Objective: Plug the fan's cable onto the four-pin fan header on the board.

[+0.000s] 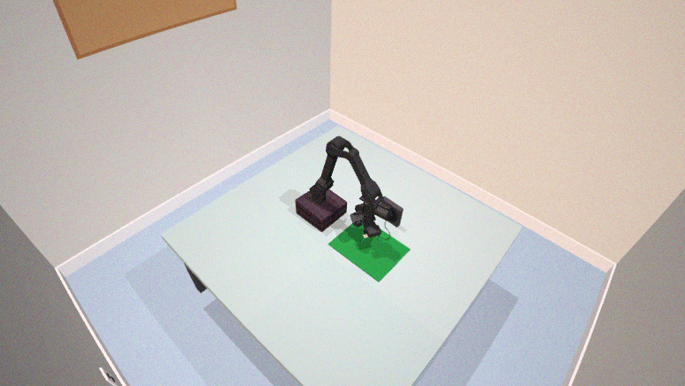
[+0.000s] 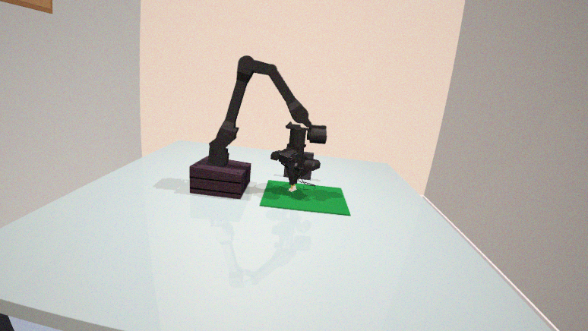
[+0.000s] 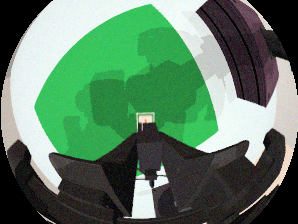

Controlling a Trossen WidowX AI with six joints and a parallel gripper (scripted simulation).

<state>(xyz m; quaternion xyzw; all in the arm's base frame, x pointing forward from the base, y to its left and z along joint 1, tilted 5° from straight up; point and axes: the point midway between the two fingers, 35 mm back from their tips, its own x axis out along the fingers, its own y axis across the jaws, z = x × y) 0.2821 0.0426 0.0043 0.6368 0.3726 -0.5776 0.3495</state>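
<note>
Right now my gripper tip is 10 mm to the right of the dark plug and 10 mm below it. Round my gripper tip: green board: 50 mm below, 50 mm ahead, 40 mm to the right; dark square fan: 160 mm to the left, 20 mm above, 10 mm ahead.
</note>
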